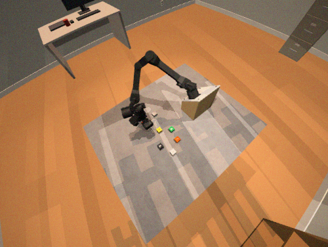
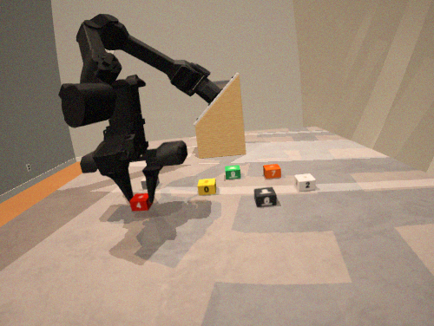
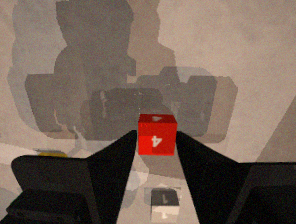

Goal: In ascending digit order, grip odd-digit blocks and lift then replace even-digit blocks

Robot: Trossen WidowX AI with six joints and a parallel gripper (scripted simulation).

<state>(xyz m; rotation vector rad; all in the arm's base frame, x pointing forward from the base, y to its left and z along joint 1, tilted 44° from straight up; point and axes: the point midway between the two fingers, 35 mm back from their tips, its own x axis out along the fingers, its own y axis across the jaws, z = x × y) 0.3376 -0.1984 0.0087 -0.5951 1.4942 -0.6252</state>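
My gripper tip is 220 mm to the right of the black block and 20 mm short of it. Also, from my gripper tip: yellow block (120 mm to the left, 50 mm behind); then red block (right at my gripper tip); then grey block (100 mm behind, 10 mm to the right).
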